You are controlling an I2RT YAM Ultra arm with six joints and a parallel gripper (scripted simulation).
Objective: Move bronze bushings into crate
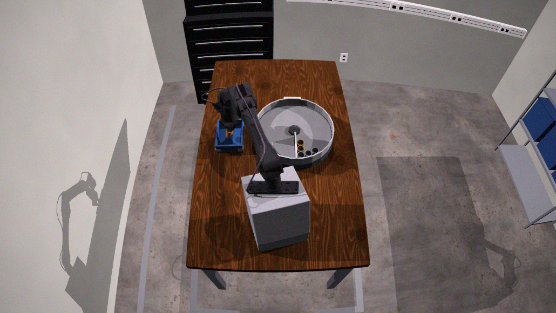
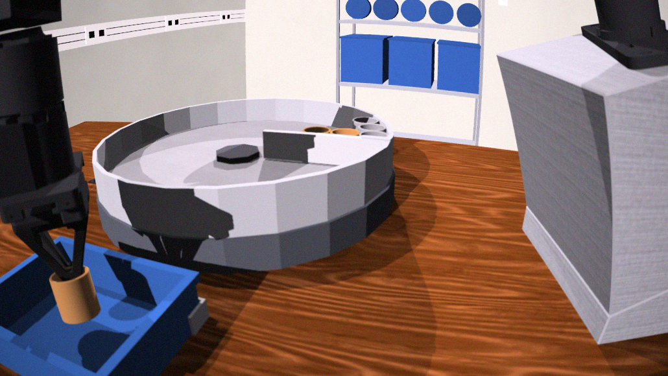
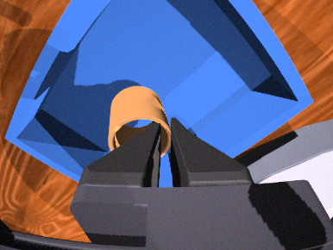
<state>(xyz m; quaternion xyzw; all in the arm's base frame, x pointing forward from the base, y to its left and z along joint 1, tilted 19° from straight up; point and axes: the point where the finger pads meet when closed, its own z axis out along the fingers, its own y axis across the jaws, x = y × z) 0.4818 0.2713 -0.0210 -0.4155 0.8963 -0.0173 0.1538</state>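
Right now my hand is 30 mm above the blue crate, 10 mm to the right of it and 10 mm past it. Round my hand: grey turntable: 330 mm to the right, 30 mm ahead, 10 mm below.
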